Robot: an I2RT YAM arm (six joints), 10 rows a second.
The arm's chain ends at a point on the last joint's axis. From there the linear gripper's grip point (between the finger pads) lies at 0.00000 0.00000 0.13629 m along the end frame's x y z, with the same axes.
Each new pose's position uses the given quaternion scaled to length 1; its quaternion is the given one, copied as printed.
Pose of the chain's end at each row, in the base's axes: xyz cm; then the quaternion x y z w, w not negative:
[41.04, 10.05, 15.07, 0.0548, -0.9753, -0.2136, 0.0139]
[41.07, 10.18, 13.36, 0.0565, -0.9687, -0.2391, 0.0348]
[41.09, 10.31, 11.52, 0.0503, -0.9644, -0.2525, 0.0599]
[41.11, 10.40, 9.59, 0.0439, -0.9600, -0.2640, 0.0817]
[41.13, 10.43, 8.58, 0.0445, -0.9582, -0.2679, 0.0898]
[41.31, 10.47, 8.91, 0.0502, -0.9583, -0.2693, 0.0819]
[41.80, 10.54, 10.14, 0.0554, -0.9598, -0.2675, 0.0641]
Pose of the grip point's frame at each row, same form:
[40.35, 15.71, 2.69, 0.0548, -0.9753, -0.2136, 0.0139]
[39.78, 16.44, 1.32, 0.0565, -0.9687, -0.2391, 0.0348]
[39.17, 16.87, -0.27, 0.0503, -0.9644, -0.2525, 0.0599]
[38.66, 17.21, -1.96, 0.0439, -0.9600, -0.2640, 0.0817]
[38.46, 17.32, -2.87, 0.0445, -0.9582, -0.2679, 0.0898]
[38.80, 17.39, -2.56, 0.0502, -0.9583, -0.2693, 0.0819]
[39.72, 17.44, -1.43, 0.0554, -0.9598, -0.2675, 0.0641]

